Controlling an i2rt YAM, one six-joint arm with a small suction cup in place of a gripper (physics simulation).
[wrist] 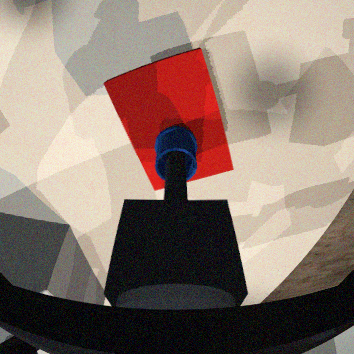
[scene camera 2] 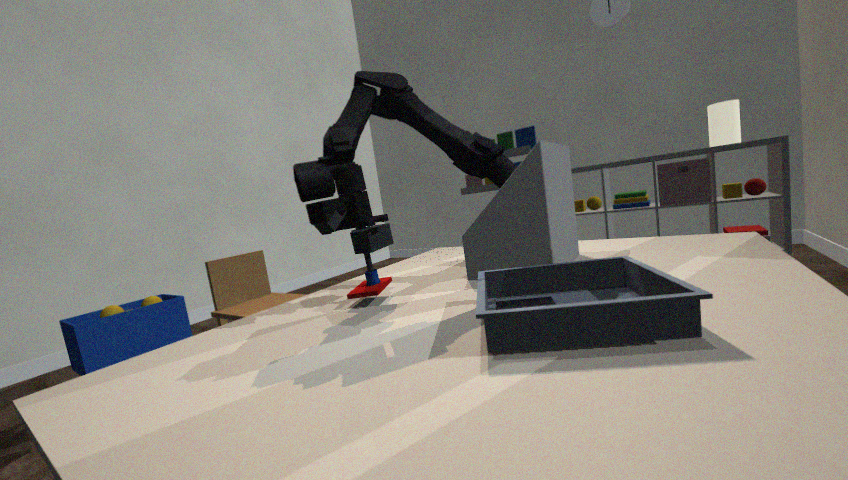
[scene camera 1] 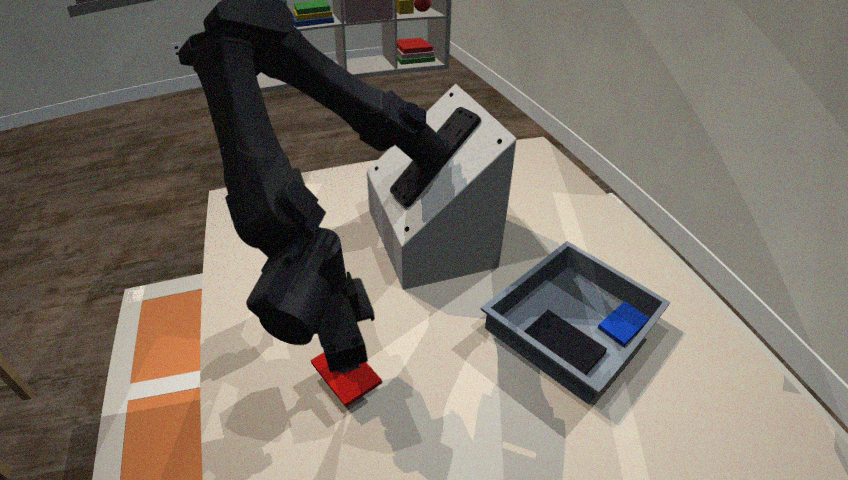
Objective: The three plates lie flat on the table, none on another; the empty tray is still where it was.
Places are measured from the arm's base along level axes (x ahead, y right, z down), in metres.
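Pixels of known places: hand at its tool point: (wrist: 175,138) (scene camera 2: 374,287); arm's base at its link origin: (wrist: 14,346) (scene camera 2: 518,186) (scene camera 1: 436,156).
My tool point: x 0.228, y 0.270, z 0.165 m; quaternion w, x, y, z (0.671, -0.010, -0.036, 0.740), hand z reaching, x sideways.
For each thing: its top centre in the pictures, then the offset to it from my tool point.
- thin red plate at its top centre: (wrist: 173,131) (scene camera 1: 345,368) (scene camera 2: 369,283) dx +0.014, dy +0.001, dz -0.014 m
- black plate at its top centre: (scene camera 2: 527,311) (scene camera 1: 562,343) dx +0.107, dy -0.327, dz +0.010 m
- smaller blue plate at its top centre: (scene camera 1: 624,321) dx +0.125, dy -0.455, dz +0.010 m
- grey tray at its top centre: (scene camera 2: 565,279) (scene camera 1: 581,305) dx +0.081, dy -0.378, dz -0.027 m
My suction cup (scene camera 2: 371,277) (wrist: 176,152) is on the top face of a thin red plate (scene camera 1: 346,383) (scene camera 2: 361,291) (wrist: 175,100) and holds it roughly level a little above the table, left of the arm's base. In scene camera 1 the wrist hides the cup. A black plate (scene camera 1: 565,340) (scene camera 2: 523,302) and a smaller blue plate (scene camera 1: 623,322) lie apart inside the grey tray (scene camera 1: 505,336) (scene camera 2: 595,327), which stands on the table. The tray wall hides the blue plate in scene camera 2. The tray does not show in the wrist view.
The grey wedge-shaped base (scene camera 1: 461,231) (scene camera 2: 505,237) (wrist: 30,250) carries the arm and stands between the red plate and the tray. The table's left edge is close to the red plate, with an orange and white surface (scene camera 1: 166,339) beyond it. A blue box (scene camera 2: 127,333) stands off the table.
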